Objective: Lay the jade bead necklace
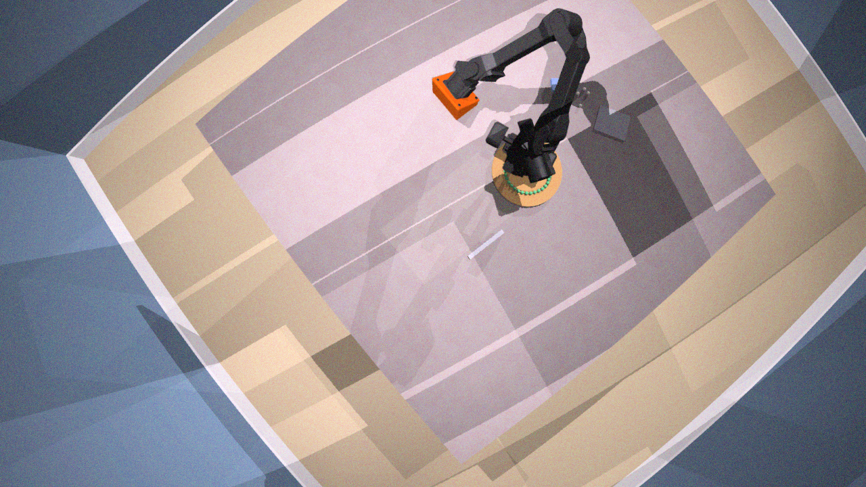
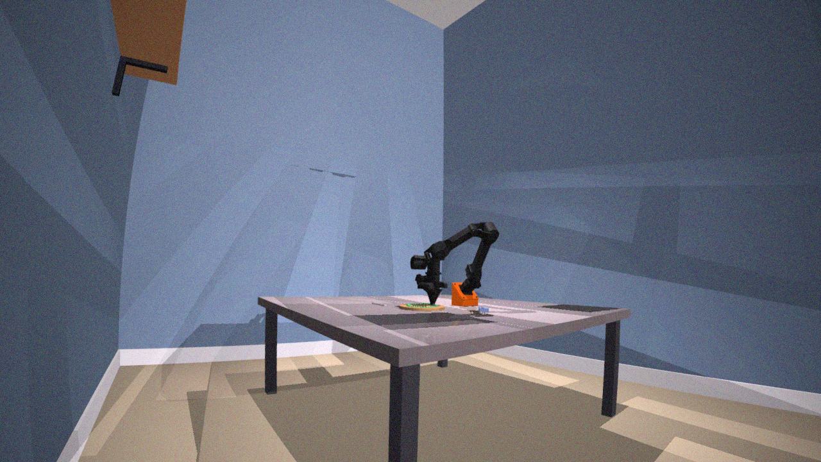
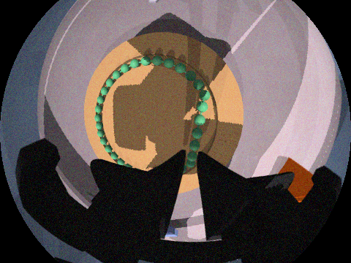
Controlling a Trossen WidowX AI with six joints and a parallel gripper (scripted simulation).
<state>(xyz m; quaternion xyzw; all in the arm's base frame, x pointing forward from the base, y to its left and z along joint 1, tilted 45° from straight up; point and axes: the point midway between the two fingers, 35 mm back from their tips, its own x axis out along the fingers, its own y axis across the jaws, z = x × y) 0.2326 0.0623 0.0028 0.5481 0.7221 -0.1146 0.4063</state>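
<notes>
My gripper tip is 6 cm short of the round tan bead board and 1 cm above it. From my gripper tip the other things lie so: white strip 16 cm ahead, 21 cm to the right, 1 cm below; pale square sheet 8 cm ahead, 30 cm to the left, 1 cm below; blue cube 10 cm behind, 22 cm to the left, 1 cm below.
</notes>
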